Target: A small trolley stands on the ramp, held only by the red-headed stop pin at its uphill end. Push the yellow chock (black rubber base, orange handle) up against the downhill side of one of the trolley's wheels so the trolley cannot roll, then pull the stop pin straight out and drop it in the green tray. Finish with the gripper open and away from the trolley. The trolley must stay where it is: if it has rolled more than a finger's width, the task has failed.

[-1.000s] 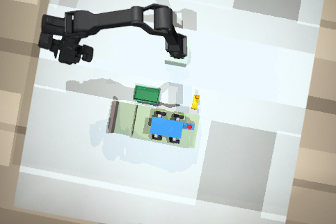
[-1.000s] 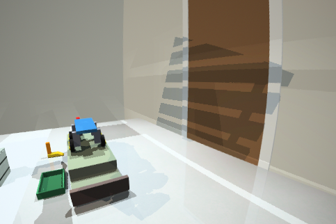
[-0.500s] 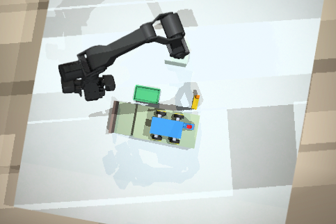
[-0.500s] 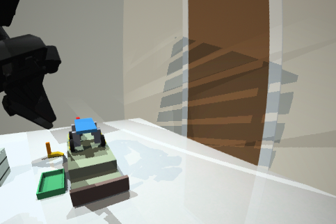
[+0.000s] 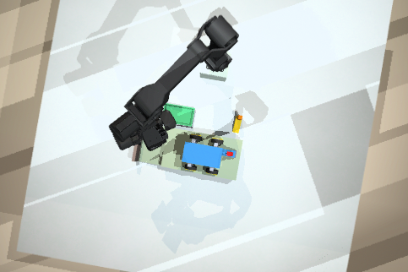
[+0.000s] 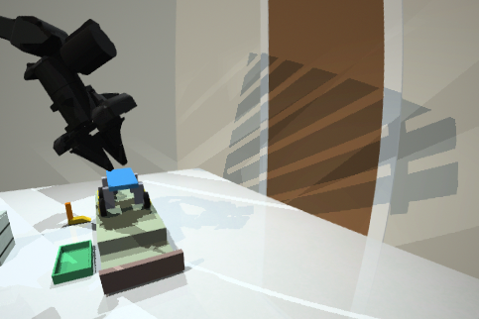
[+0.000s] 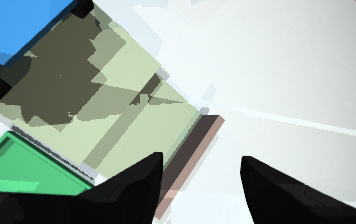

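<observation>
Right now my gripper tip is 30 cm to the right of the yellow chock, 19 cm above it and 12 cm past it. From my gripper tip the other things lie so: brown end board 18 cm below, 6 cm to the right, 1 cm ahead; blue trolley 20 cm to the left, 11 cm below, 2 cm ahead; green tray 22 cm below, 11 cm behind, 7 cm to the left.
</observation>
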